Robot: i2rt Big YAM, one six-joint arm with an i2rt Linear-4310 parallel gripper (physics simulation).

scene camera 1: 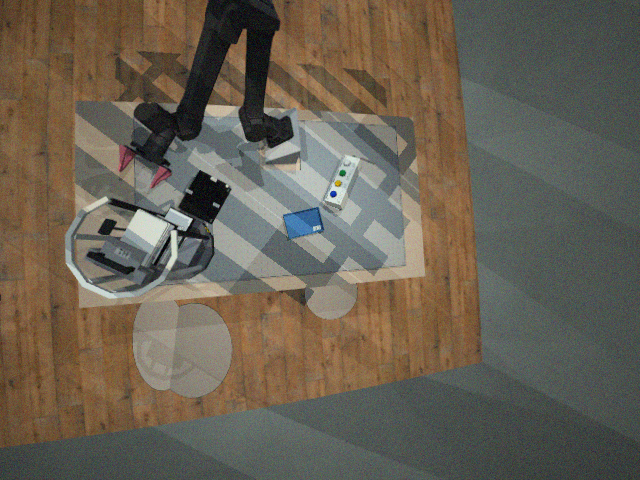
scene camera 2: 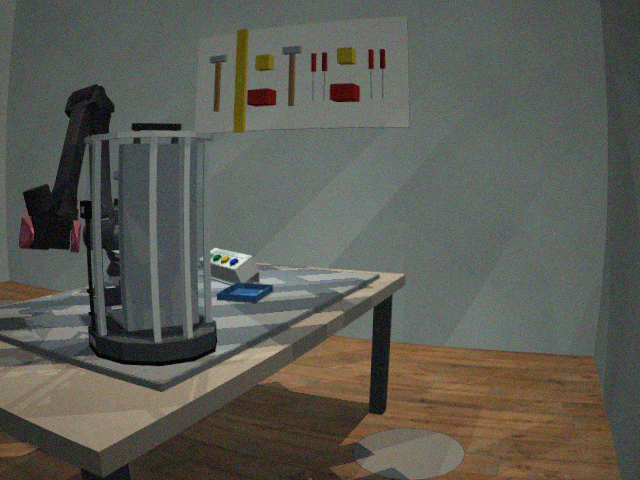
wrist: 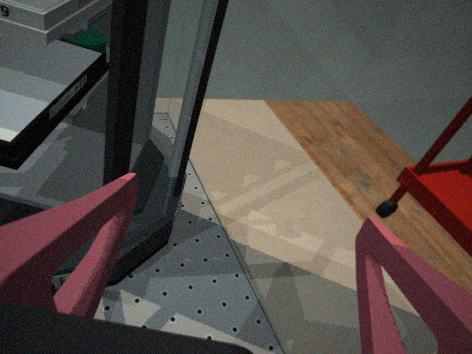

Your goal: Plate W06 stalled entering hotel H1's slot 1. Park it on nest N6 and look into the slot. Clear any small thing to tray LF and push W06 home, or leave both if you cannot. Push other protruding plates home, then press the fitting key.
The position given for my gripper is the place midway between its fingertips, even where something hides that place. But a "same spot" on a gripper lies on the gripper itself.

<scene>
my gripper: scene camera 1; scene camera 2 55, 238; wrist
same spot on my gripper: [wrist: 44, 241] = [scene camera 1: 158, 171]
</scene>
